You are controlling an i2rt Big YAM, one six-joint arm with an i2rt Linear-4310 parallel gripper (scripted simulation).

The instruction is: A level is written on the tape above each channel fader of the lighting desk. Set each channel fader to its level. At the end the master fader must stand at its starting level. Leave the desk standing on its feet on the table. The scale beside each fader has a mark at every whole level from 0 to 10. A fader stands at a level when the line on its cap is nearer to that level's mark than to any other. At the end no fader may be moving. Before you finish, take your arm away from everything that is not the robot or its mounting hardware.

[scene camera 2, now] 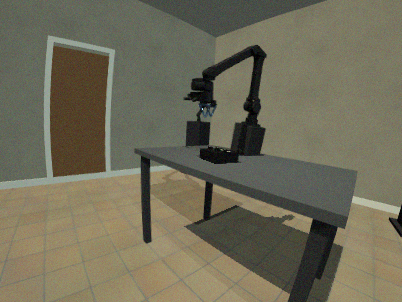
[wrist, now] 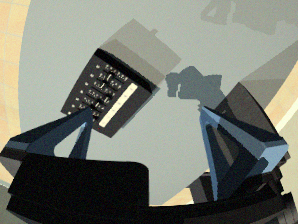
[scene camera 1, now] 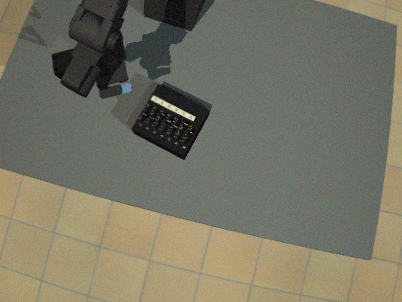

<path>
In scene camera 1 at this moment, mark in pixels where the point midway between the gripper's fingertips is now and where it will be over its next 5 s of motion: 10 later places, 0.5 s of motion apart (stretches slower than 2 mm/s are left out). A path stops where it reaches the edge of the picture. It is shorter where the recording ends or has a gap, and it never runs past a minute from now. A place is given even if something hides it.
The gripper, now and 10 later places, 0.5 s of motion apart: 117, 74; 147, 94; 167, 102; 166, 102; 164, 99; 161, 98; 158, 91; 156, 87; 158, 92; 158, 94; 160, 97
</path>
